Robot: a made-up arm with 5 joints.
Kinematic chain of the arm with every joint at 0, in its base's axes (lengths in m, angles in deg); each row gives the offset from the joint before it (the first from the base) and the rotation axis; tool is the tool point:
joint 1: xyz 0 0 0.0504 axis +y
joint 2: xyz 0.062 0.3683 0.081 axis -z
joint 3: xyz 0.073 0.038 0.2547 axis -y
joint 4: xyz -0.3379 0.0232 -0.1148 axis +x
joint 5: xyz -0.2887 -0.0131 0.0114 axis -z
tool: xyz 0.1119 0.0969 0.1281
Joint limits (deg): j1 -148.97..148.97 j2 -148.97..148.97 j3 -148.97..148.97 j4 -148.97..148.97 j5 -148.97..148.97
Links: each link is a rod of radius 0.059 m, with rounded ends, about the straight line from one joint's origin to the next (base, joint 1, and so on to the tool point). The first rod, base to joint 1, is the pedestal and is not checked.
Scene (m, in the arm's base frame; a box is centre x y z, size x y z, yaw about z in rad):
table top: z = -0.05
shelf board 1: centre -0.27 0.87 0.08 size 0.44 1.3 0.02 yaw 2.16
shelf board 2: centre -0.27 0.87 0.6 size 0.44 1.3 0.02 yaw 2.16
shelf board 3: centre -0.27 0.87 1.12 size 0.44 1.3 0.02 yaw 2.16
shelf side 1: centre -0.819 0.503 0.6 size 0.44 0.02 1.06 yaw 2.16
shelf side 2: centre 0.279 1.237 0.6 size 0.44 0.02 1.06 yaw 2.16
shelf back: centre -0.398 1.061 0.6 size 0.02 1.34 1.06 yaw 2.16
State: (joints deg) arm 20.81 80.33 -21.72 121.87 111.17
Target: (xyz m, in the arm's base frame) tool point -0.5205 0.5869 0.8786
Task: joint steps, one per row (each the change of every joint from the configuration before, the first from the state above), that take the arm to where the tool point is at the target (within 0.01 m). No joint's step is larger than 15 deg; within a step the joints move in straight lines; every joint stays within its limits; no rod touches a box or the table.
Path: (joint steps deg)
1: 10.61 10.60 -14.46 -3.22 -8.46
2: 10.61 10.60 -14.46 -3.22 -8.47
3: -13.77 -8.19 -7.32 -1.68 9.45
4: -13.77 -8.20 -7.32 -1.68 9.45
5: -13.77 -8.19 -7.32 -1.67 9.46
6: -13.77 -8.20 -7.32 -1.68 9.45
7: -13.77 -8.19 -7.31 -1.68 9.45

